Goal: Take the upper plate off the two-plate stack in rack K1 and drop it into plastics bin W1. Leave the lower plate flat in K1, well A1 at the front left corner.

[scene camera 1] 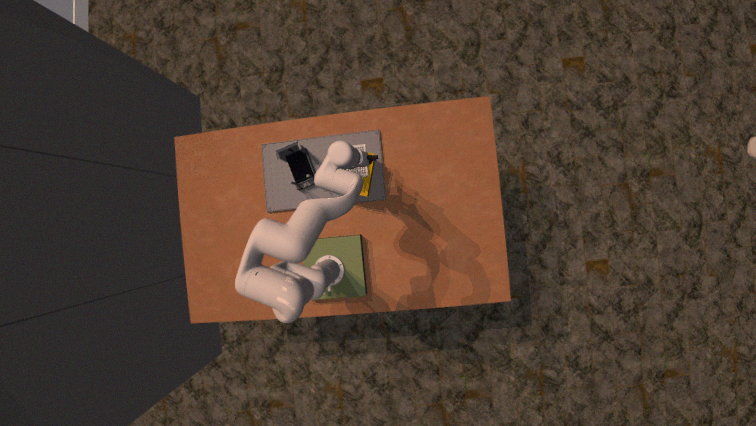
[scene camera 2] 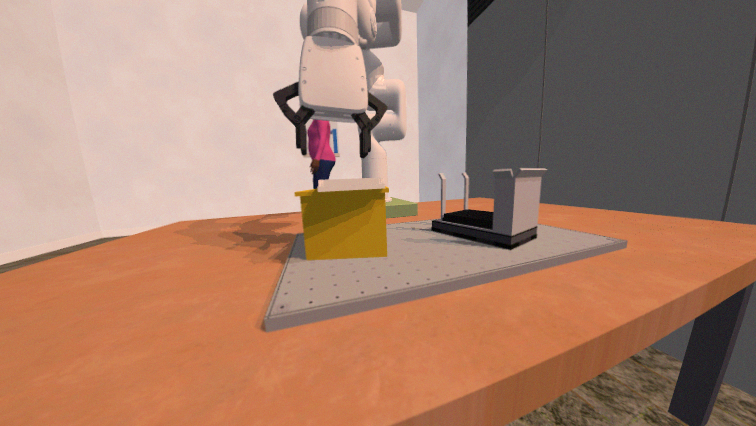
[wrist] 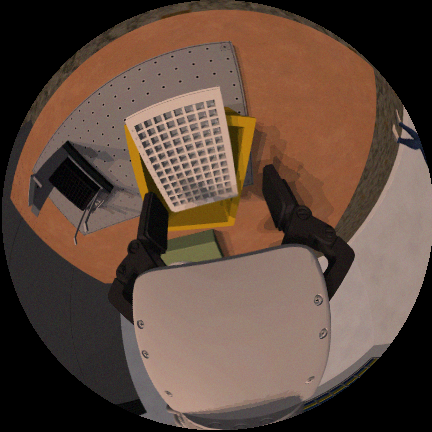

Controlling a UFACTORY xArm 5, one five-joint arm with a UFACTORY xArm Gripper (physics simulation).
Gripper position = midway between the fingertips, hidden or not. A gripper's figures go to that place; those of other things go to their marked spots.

Scene:
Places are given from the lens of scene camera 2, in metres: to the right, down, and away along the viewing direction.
my gripper (scene camera 2: 335, 155): -0.07, -0.09, 0.31
white gridded plate (scene camera 2: 360, 183): -0.02, -0.04, 0.26

